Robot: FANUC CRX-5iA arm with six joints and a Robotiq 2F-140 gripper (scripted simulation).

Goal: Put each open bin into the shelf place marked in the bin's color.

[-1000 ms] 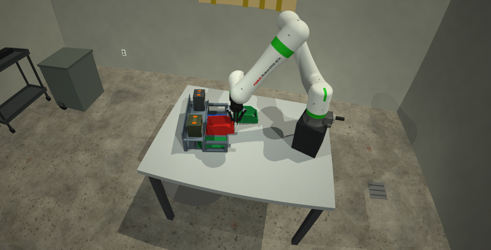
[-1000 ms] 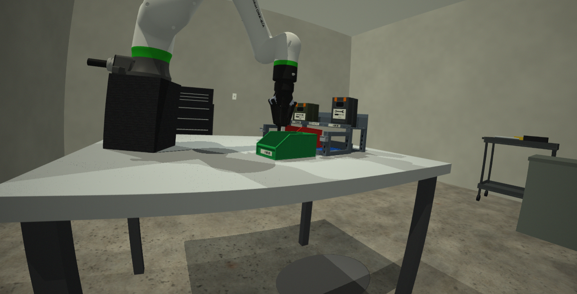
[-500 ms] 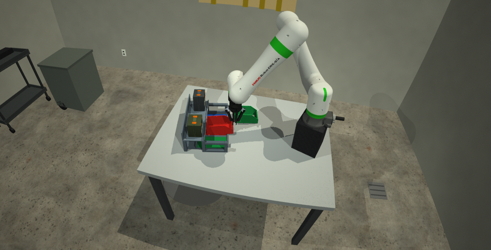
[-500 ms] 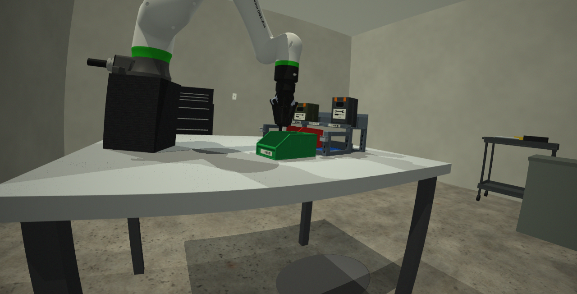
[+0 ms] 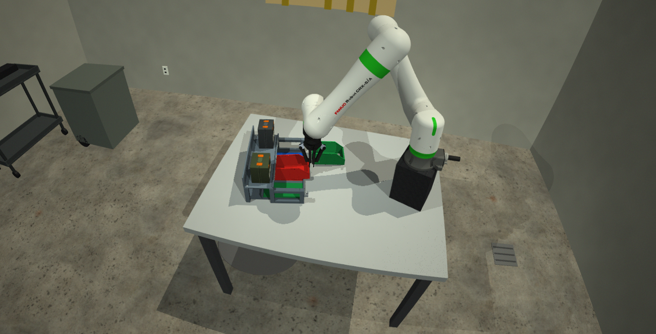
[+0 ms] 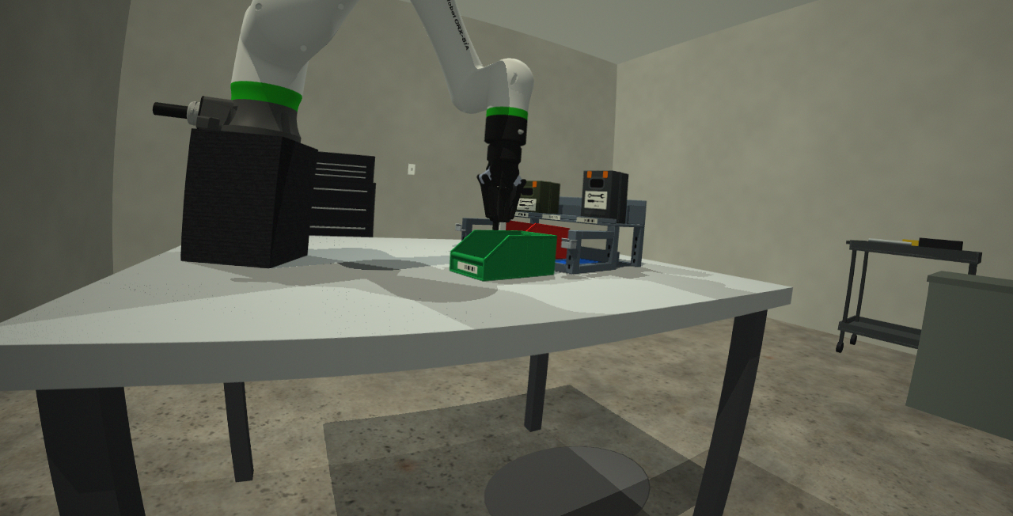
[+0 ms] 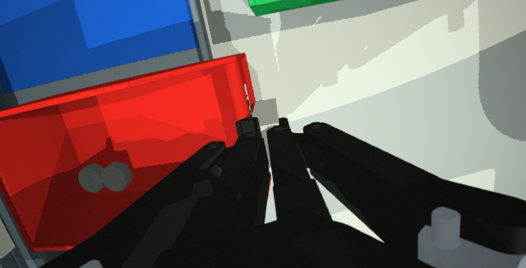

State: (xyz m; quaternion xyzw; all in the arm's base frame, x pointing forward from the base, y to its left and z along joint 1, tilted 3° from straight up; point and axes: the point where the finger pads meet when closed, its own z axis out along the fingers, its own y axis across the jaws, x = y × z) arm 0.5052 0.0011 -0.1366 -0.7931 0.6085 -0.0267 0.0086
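The red bin lies 9 cm ahead of my hand, 2 cm to the left of it and 1 cm below it. From my hand the other things lie so: green bin (5 cm behind, 14 cm to the right, 2 cm below).
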